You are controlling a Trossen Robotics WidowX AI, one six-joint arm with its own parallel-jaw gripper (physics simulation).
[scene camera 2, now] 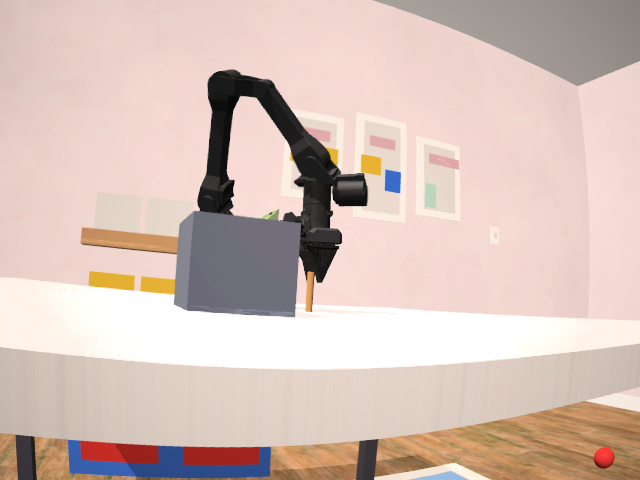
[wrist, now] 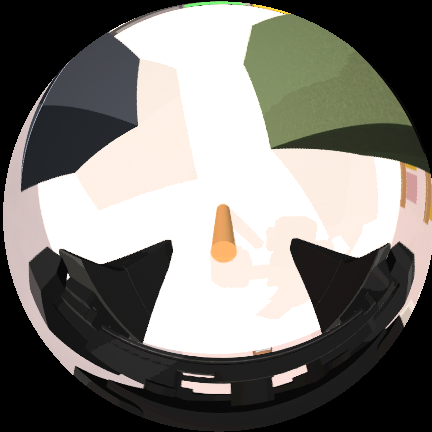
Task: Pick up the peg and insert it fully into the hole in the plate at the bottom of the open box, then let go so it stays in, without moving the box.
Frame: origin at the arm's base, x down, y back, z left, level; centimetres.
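Seen in the pictures: gripper, fingertip midpoint: [scene camera 2: 314, 283] [wrist: 233, 245].
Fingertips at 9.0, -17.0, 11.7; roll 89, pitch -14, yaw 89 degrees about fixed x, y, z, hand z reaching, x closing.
Observation:
A point is followed by its place in that frame, as x, y, z.
The orange peg [scene camera 2: 309, 297] @[12.0, -18.0, 10.3] [wrist: 223, 230] @[8.1, -17.2, 10.0] stands upright on the white table, to the right of the box in the scene view. My gripper [scene camera 2: 315, 277] @[9.0, -17.0, 11.7] [wrist: 233, 245] @[9.0, -17.0, 11.7] points down and is open. Its fingertips are low, around the height of the peg's top. In the wrist view the peg's top shows between the two spread fingers, with a gap on each side. The grey-blue box [scene camera 2: 242, 266] @[8.1, -39.8, -11.1] [wrist: 95, 82] stands on the table, at the upper left in the wrist view. Its inside, the plate and the hole are hidden in both views.
A green block [scene camera 2: 271, 214] @[-4.8, -10.5, 4.0] [wrist: 325, 90] stands at the upper right in the wrist view. In the scene view it is mostly hidden behind the box. The white table [scene camera 2: 387, 343] @[14.8, -73.1, -9.9] has a curved front edge. The arm's base is behind the box in the scene view.

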